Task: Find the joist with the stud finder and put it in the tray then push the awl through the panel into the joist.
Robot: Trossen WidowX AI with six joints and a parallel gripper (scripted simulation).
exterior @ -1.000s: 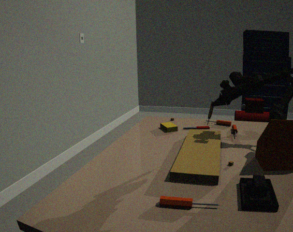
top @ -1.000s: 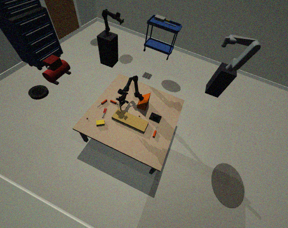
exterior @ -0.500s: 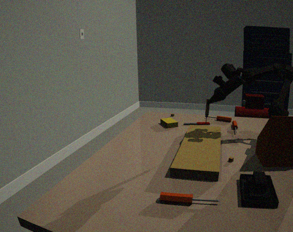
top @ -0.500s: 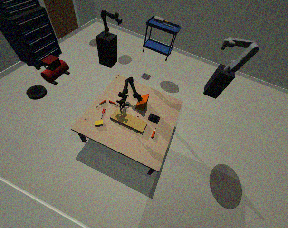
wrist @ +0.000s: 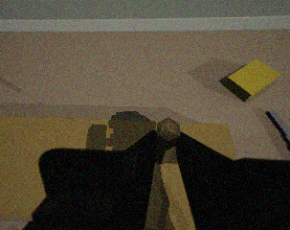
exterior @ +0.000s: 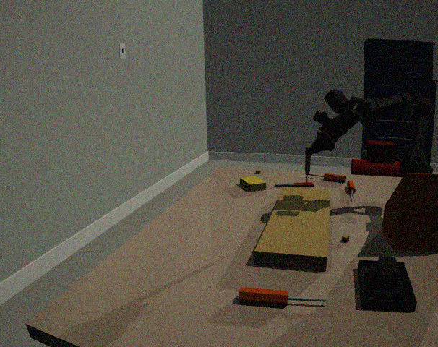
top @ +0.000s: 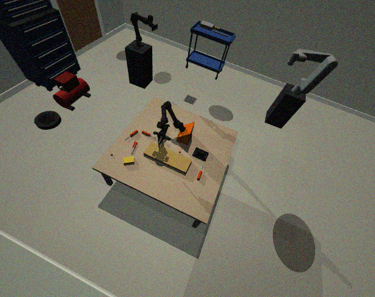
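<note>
Right now my gripper tip is 5 cm above the awl. From my gripper tip the other things lie so: black tray (21 cm behind, 45 cm to the left, 19 cm below); yellow block (23 cm ahead, 24 cm to the right, 19 cm below); stud finder (21 cm behind, 46 cm to the left, 16 cm below).
</note>
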